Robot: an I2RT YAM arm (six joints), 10 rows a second.
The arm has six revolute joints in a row. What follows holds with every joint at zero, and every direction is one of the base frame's. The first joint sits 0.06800 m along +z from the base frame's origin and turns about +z. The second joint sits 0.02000 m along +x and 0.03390 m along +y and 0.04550 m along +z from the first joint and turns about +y. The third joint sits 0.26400 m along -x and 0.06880 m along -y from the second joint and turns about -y. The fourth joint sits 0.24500 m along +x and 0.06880 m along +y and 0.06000 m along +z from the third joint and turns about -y. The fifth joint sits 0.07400 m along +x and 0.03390 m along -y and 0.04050 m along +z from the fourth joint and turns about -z. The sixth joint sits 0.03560 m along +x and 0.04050 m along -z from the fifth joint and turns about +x. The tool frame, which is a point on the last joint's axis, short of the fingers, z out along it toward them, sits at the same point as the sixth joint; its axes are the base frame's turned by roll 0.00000, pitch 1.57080 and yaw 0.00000 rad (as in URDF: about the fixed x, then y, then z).
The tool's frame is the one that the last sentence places.
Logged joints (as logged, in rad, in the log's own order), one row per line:
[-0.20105, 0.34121, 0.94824, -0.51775, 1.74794, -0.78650]
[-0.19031, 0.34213, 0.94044, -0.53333, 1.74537, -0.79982]
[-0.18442, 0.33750, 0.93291, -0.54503, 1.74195, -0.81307]
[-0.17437, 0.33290, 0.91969, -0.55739, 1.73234, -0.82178]
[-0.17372, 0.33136, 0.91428, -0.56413, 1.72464, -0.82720]
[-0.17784, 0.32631, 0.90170, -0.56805, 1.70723, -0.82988]
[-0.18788, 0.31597, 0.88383, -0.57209, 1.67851, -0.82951]
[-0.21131, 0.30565, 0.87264, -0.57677, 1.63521, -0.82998]
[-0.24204, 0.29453, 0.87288, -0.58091, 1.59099, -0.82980]
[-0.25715, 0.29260, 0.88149, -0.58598, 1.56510, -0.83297]
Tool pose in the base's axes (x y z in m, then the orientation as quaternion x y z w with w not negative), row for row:
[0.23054, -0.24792, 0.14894, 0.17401, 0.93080, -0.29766, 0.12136]
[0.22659, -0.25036, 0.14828, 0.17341, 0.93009, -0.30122, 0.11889]
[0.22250, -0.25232, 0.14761, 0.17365, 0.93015, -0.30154, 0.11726]
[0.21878, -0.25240, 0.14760, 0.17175, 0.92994, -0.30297, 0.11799]
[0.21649, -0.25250, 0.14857, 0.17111, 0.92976, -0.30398, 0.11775]
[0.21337, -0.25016, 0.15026, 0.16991, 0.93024, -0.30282, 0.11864]
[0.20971, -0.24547, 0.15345, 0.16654, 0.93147, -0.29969, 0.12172]
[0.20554, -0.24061, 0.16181, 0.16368, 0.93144, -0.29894, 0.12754]
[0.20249, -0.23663, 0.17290, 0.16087, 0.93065, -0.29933, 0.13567]
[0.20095, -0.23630, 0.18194, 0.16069, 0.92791, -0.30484, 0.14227]
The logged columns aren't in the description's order. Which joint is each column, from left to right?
Columns, left to right: joint 4, joint 5, joint 3, joint 6, joint 2, joint 1.
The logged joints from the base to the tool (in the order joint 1, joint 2, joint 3, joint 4, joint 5, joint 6), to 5 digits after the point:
[-0.78650, 1.74794, 0.94824, -0.20105, 0.34121, -0.51775]
[-0.79982, 1.74537, 0.94044, -0.19031, 0.34213, -0.53333]
[-0.81307, 1.74195, 0.93291, -0.18442, 0.33750, -0.54503]
[-0.82178, 1.73234, 0.91969, -0.17437, 0.33290, -0.55739]
[-0.82720, 1.72464, 0.91428, -0.17372, 0.33136, -0.56413]
[-0.82988, 1.70723, 0.90170, -0.17784, 0.32631, -0.56805]
[-0.82951, 1.67851, 0.88383, -0.18788, 0.31597, -0.57209]
[-0.82998, 1.63521, 0.87264, -0.21131, 0.30565, -0.57677]
[-0.82980, 1.59099, 0.87288, -0.24204, 0.29453, -0.58091]
[-0.83297, 1.56510, 0.88149, -0.25715, 0.29260, -0.58598]

